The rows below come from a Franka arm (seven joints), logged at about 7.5 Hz.
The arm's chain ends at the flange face. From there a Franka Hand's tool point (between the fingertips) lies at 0.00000 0.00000 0.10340 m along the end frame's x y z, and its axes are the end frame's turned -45 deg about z.
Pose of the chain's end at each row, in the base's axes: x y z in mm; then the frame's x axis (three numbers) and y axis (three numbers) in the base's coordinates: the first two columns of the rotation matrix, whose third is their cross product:
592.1 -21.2 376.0 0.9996 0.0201 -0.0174 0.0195 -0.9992 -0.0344
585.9 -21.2 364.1 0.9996 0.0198 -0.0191 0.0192 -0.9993 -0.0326
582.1 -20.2 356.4 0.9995 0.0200 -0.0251 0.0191 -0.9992 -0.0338
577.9 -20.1 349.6 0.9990 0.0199 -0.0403 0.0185 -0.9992 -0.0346
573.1 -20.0 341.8 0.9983 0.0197 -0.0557 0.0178 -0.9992 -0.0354
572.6 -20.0 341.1 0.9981 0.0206 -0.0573 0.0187 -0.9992 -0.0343
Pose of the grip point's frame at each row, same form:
590.2 -17.7 272.7 0.6930 0.7208 0.0120 0.7206 -0.6923 -0.0366
583.9 -17.9 260.8 0.6932 0.7206 0.0095 0.7204 -0.6926 -0.0366
579.4 -16.8 253.1 0.6932 0.7207 0.0062 0.7203 -0.6924 -0.0416
573.7 -16.6 246.3 0.6933 0.7206 -0.0040 0.7195 -0.6925 -0.0530
567.3 -16.4 238.6 0.6933 0.7205 -0.0144 0.7185 -0.6926 -0.0644
566.6 -16.6 237.9 0.6925 0.7211 -0.0163 0.7190 -0.6920 -0.0648

